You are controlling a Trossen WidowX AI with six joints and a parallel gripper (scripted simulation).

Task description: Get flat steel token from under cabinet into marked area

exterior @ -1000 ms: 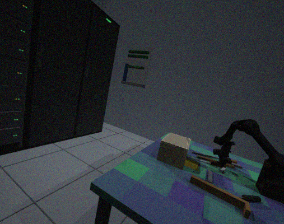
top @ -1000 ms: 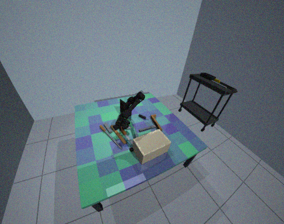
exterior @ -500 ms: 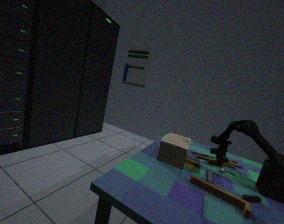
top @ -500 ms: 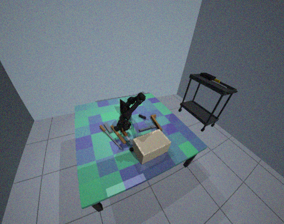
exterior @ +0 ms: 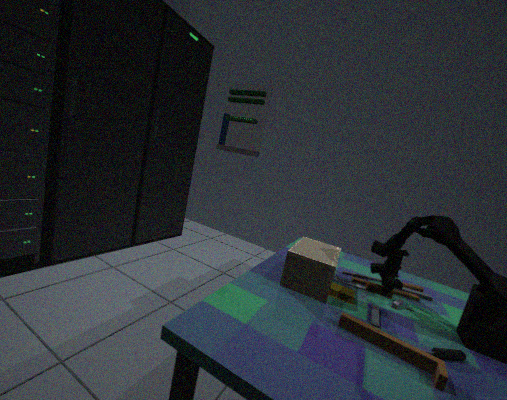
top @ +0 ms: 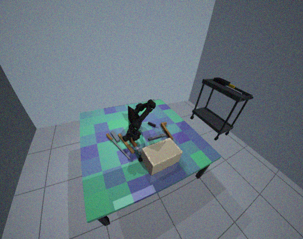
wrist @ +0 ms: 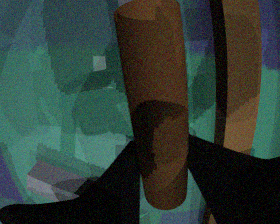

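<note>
My gripper tip is 70 mm to the right of the short grey piece and 50 mm past it. The rest, counted from my gripper tip: yellow marked patch: 170 mm ahead, 160 mm to the left, 10 mm below; flat grey bar: 140 mm to the right, 130 mm behind; wooden stick: 70 mm to the right.
</note>
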